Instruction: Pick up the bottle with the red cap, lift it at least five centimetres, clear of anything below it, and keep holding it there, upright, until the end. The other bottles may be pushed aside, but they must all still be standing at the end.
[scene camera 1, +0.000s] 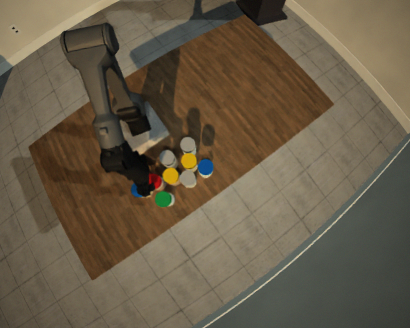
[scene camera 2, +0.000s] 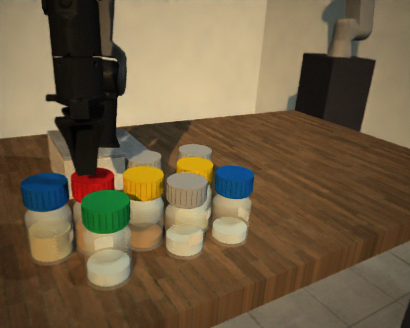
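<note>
The bottle with the red cap (scene camera 1: 155, 181) (scene camera 2: 93, 186) stands upright on the wooden table, behind the green-capped bottle (scene camera 1: 163, 199) (scene camera 2: 105, 212) and between a blue-capped bottle (scene camera 1: 136, 190) (scene camera 2: 45, 193) and a yellow-capped bottle (scene camera 1: 170, 176) (scene camera 2: 143, 184). My gripper (scene camera 1: 146, 189) (scene camera 2: 86, 172) points down at the red cap, with its tips at about the height of the cap's top. In the scene camera 1 view it covers part of the red and blue caps. The gap between the fingers is hidden, so I cannot tell whether they are open.
Another yellow-capped bottle (scene camera 1: 189, 161) (scene camera 2: 195, 169), a second blue-capped bottle (scene camera 1: 205, 167) (scene camera 2: 234, 182) and grey-capped bottles (scene camera 1: 188, 179) (scene camera 2: 186, 190) stand upright to the right and behind. A pale block (scene camera 1: 159, 131) (scene camera 2: 56, 150) lies behind the bottles, near the arm's base.
</note>
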